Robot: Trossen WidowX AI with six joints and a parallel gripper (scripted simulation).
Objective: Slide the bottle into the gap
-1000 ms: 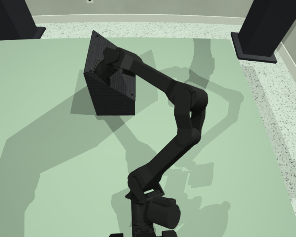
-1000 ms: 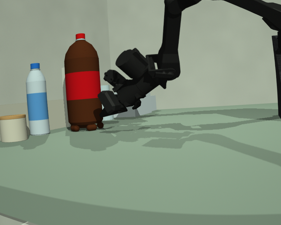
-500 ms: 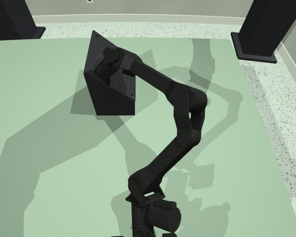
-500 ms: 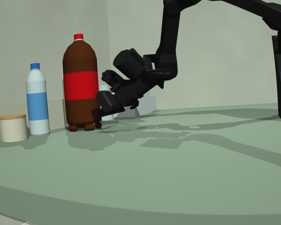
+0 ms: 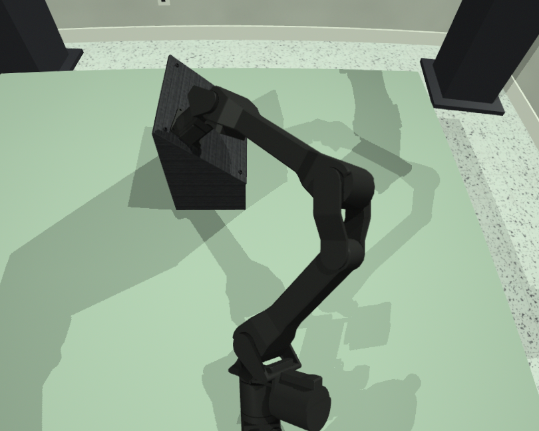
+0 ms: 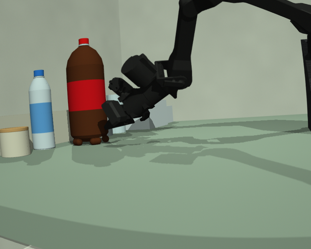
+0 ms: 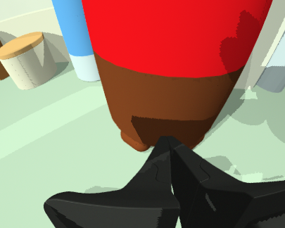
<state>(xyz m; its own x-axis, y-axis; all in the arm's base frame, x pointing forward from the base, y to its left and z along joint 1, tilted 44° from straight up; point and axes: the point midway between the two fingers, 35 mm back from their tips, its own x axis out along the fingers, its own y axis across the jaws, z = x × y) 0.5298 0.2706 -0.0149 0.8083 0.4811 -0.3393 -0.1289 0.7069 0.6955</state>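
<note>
My hand is 90 mm short of the brown cola bottle and 90 mm below it. Also, from my hand: cream canister: 140 mm ahead, 240 mm to the left, 30 mm below; then grey cup: 190 mm ahead, 180 mm to the right, 40 mm below; then blue-labelled water bottle: 160 mm ahead, 120 mm to the left, 50 mm above.
</note>
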